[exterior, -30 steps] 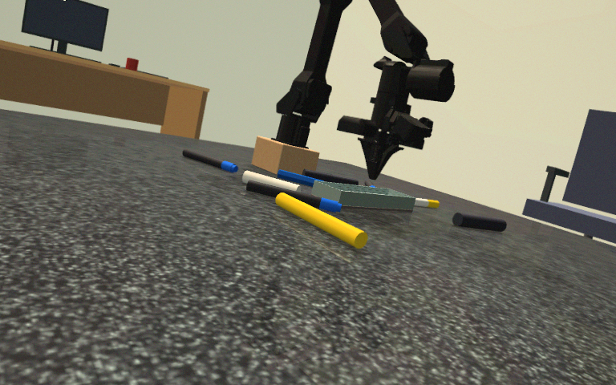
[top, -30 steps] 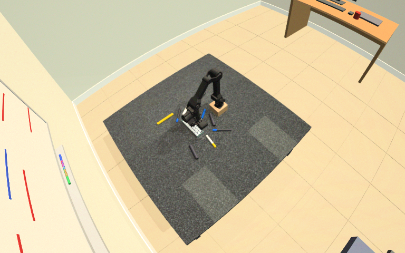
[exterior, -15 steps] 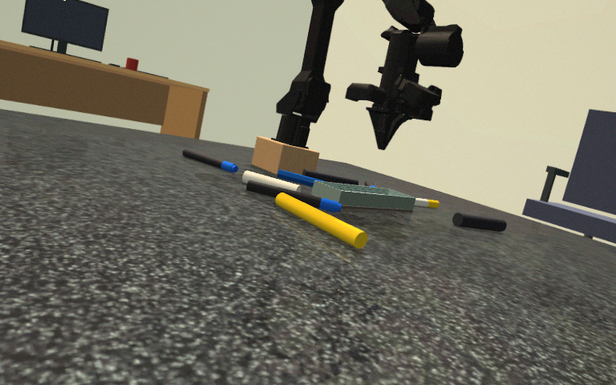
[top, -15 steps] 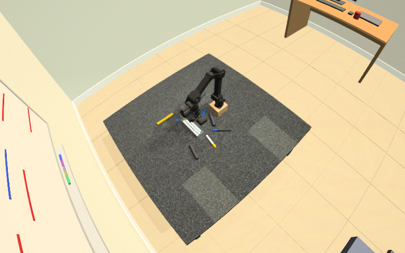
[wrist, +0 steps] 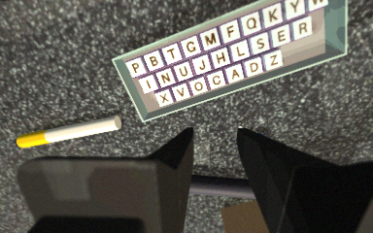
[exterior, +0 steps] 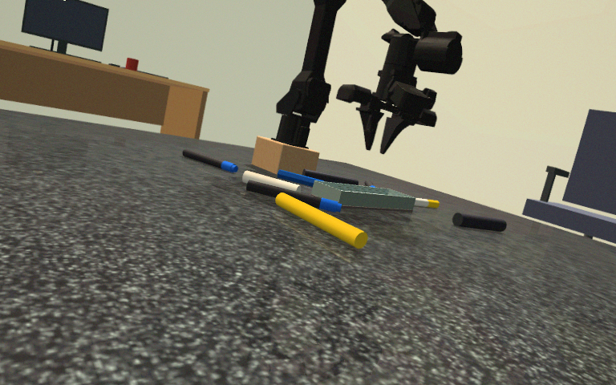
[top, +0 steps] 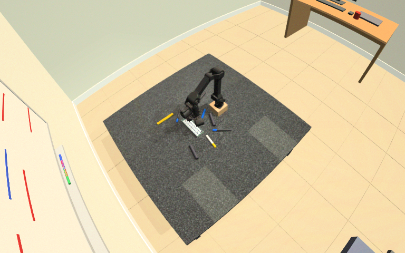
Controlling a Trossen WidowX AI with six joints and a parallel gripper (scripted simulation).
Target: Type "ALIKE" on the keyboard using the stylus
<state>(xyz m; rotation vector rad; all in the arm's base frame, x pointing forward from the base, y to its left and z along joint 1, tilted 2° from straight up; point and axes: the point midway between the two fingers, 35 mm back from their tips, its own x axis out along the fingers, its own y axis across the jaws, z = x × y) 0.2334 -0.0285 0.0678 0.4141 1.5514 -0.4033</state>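
The blue stylus is 9 cm behind my gripper tip, 4 cm to the right of it and 8 cm below it. From my gripper tip the other things lie so: white stick 6 cm behind, 19 cm to the right, 8 cm below; keyboard 3 cm ahead, 4 cm to the right, 8 cm below; white-and-yellow marker 5 cm ahead, 17 cm to the left, 8 cm below.
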